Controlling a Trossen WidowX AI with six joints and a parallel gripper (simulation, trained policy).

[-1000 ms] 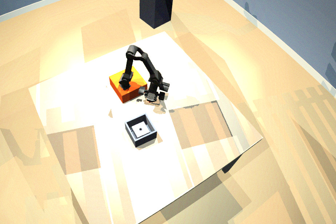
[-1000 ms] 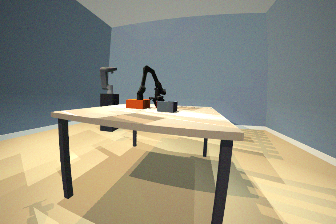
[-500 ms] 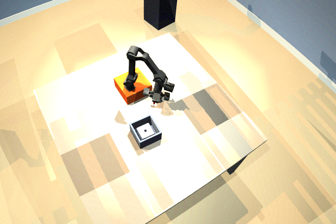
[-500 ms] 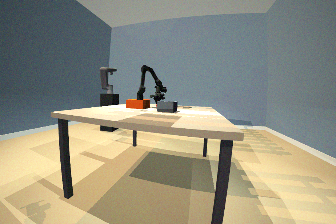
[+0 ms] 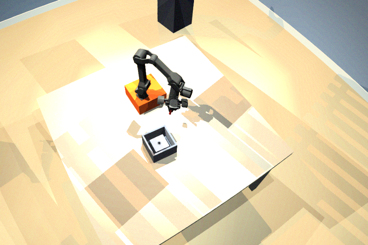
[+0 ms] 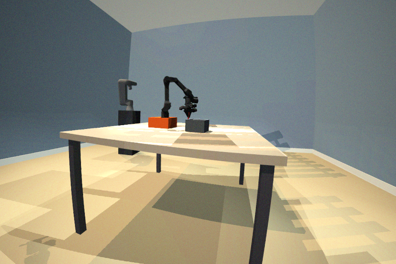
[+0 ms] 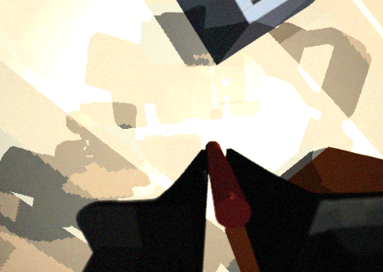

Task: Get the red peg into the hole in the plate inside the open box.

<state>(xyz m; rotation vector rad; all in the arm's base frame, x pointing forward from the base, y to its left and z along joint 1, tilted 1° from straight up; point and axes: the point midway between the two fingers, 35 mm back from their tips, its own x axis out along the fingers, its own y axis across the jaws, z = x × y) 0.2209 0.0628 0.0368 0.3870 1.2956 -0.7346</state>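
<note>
Right now my gripper tip is 18 cm to the left of the grey box, 11 cm short of it and 8 cm above it. The rest, counted from my gripper tip: red peg (1 cm above).
</note>
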